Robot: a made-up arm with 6 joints.
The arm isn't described. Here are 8 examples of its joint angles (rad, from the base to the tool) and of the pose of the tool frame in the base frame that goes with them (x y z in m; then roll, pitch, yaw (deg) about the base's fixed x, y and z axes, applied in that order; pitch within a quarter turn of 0, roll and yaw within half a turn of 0).
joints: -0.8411 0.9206 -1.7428 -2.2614 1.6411 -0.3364
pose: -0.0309 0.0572 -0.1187 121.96 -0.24 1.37
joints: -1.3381 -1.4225 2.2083 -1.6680 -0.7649 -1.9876
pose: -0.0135 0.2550 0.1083 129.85 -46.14 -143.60
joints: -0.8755 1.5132 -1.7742 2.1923 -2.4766 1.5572
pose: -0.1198 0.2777 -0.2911 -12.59 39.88 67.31
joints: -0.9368 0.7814 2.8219 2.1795 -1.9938 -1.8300
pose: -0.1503 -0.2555 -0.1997 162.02 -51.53 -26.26
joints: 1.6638 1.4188 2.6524 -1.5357 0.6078 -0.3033
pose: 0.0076 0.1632 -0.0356 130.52 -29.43 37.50
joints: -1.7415 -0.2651 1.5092 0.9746 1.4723 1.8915
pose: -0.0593 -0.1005 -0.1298 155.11 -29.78 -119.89
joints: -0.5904 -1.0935 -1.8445 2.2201 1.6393 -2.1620
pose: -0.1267 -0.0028 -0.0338 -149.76 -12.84 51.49
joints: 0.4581 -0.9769 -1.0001 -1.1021 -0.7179 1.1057
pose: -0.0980 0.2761 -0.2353 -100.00 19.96 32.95
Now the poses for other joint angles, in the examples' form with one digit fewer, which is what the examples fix.
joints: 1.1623 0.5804 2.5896 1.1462 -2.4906 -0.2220
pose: -0.262 0.279 -0.134 6.3 -16.1 39.9
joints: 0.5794 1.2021 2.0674 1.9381 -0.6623 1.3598
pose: -0.089 -0.045 -0.459 -170.7 45.3 39.5
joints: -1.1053 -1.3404 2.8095 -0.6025 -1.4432 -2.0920
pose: 0.081 0.237 0.111 130.3 -9.0 161.0
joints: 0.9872 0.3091 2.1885 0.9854 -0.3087 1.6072
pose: -0.290 -0.033 -0.344 172.9 62.1 7.5
